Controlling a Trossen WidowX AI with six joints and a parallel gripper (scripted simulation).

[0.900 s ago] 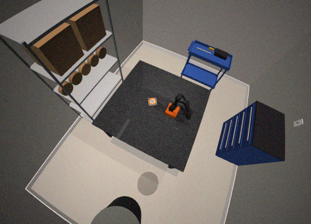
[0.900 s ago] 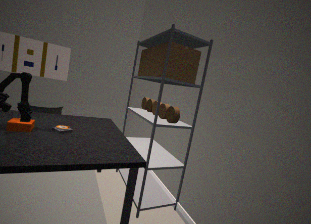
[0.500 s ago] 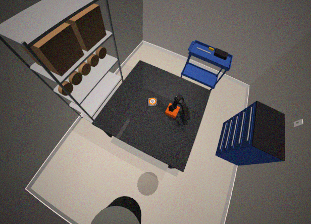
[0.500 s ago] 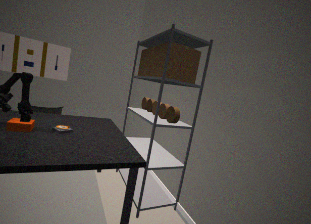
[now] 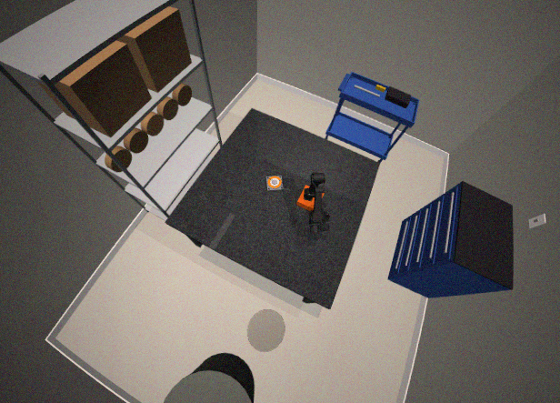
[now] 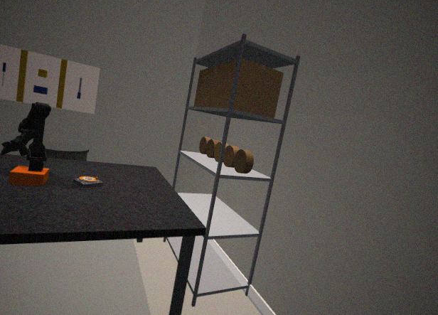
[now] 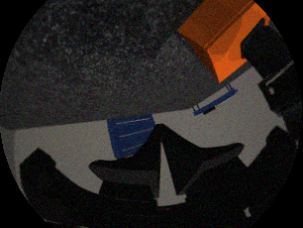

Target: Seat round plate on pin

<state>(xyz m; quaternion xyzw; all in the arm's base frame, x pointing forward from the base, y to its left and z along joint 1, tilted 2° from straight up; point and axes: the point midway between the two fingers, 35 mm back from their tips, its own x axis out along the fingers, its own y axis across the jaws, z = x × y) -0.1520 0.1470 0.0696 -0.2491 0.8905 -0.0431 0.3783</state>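
Right now my gripper tip is 45 cm short of the grey square base, 19 cm to the left of it and 9 cm above it.
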